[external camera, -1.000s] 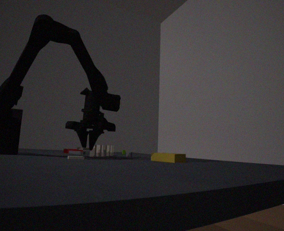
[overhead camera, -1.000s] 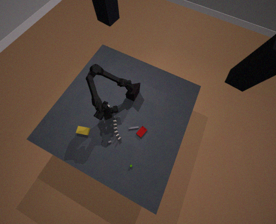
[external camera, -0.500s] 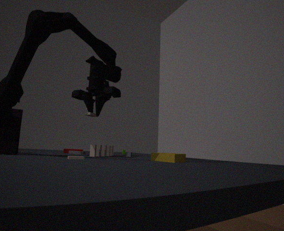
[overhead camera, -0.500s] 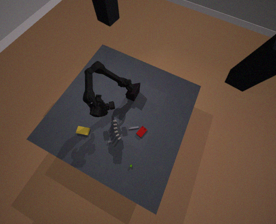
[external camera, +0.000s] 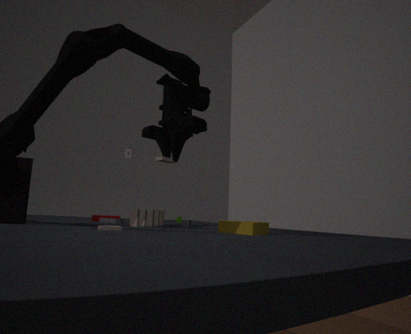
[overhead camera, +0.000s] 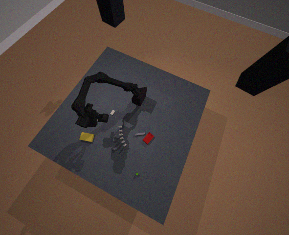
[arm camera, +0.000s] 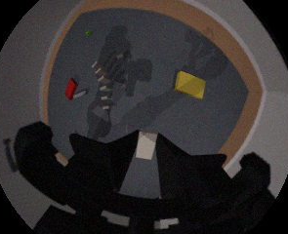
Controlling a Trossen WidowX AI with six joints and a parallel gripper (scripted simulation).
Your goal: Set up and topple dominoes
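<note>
My gripper tip is 180 mm short of the yellow block, 60 mm to the left of it and 160 mm above it. Round my gripper tip: red block (130 mm behind, 400 mm to the left, 160 mm below); then grey bar (110 mm behind, 320 mm to the left, 160 mm below); then small green cube (170 mm ahead, 480 mm to the left, 160 mm below).
</note>
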